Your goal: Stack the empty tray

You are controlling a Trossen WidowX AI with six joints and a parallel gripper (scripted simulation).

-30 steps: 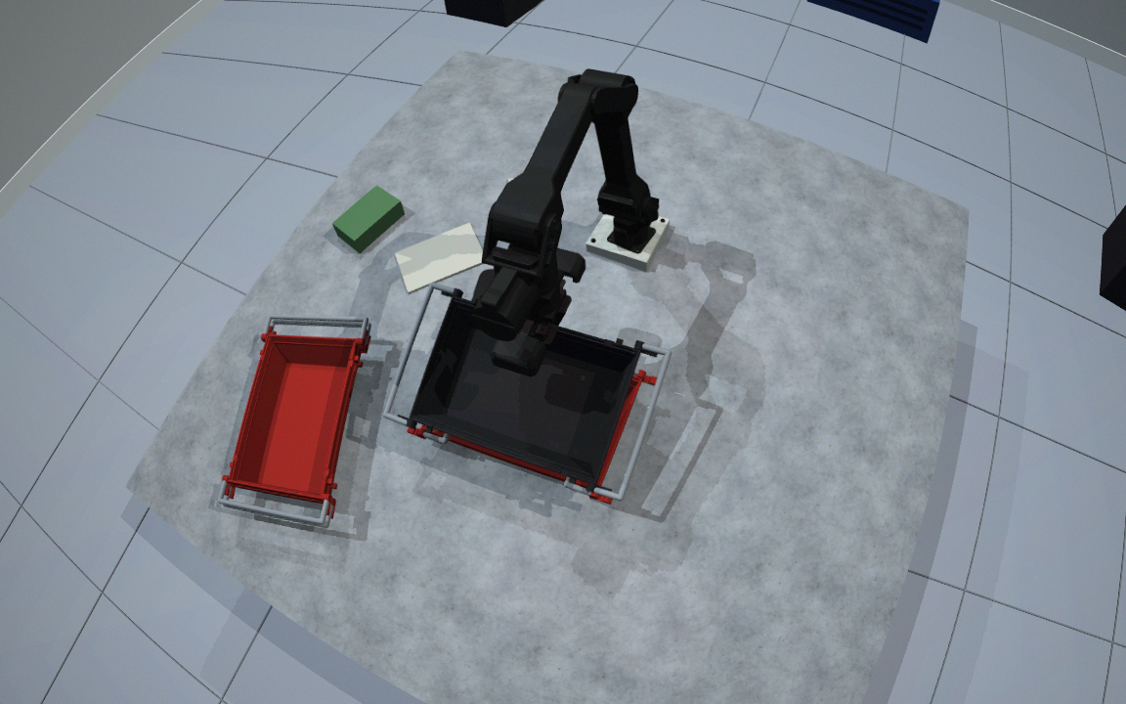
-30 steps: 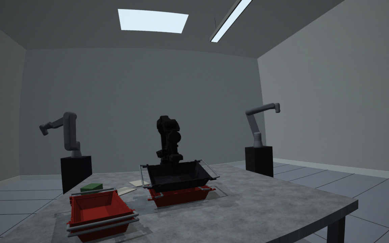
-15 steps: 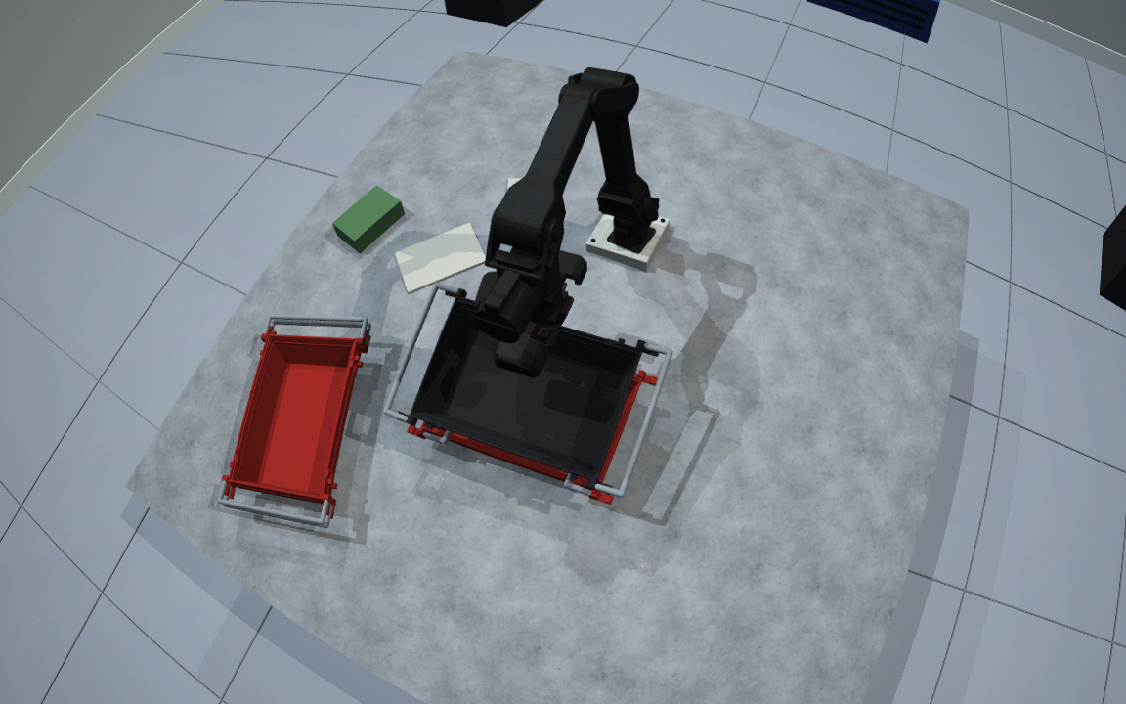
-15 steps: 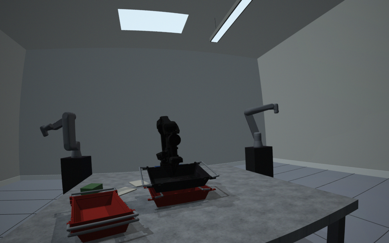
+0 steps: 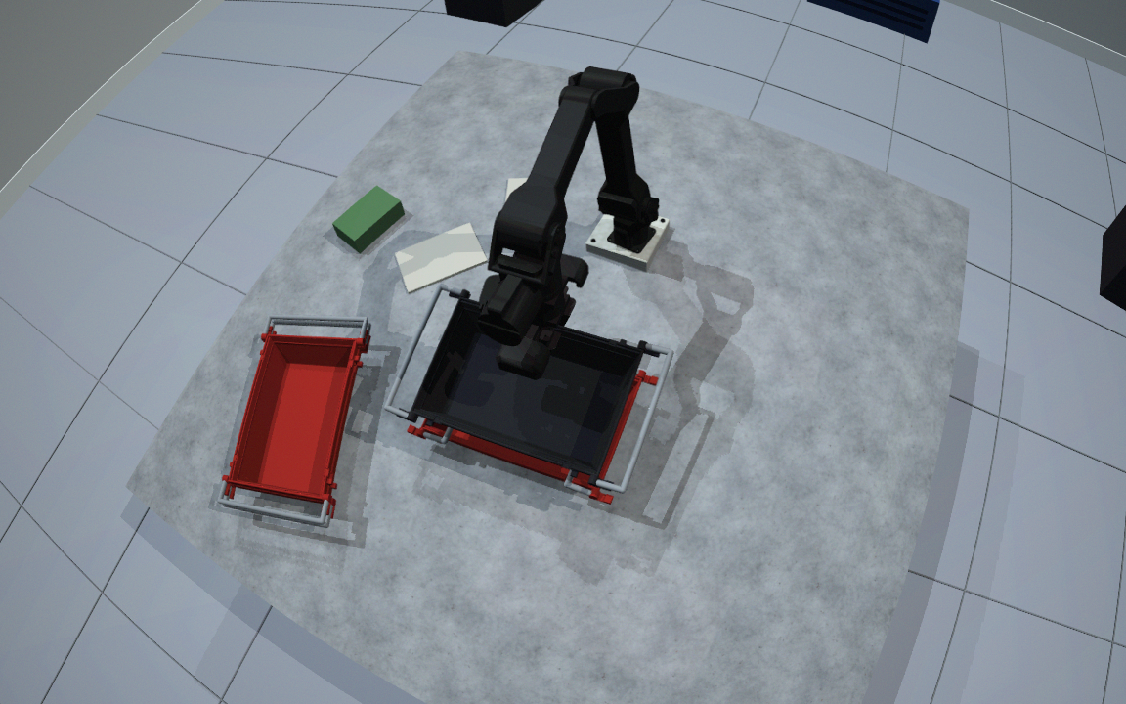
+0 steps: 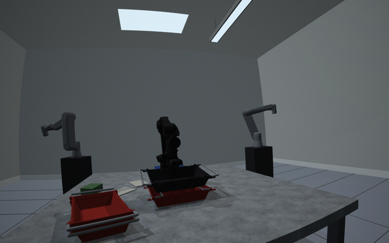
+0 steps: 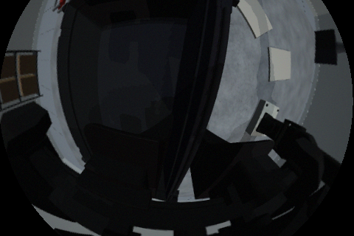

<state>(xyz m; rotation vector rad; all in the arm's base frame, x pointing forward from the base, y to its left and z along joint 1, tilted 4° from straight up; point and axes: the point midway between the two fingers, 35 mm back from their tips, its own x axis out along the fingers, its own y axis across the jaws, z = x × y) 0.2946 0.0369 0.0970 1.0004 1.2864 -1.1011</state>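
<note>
My gripper tip is now 8 cm short of the black tray, 2 cm to the right of it and 2 cm below it. The rest, counted from my gripper tip: green block: 9 cm behind, 49 cm to the right, 8 cm below.
</note>
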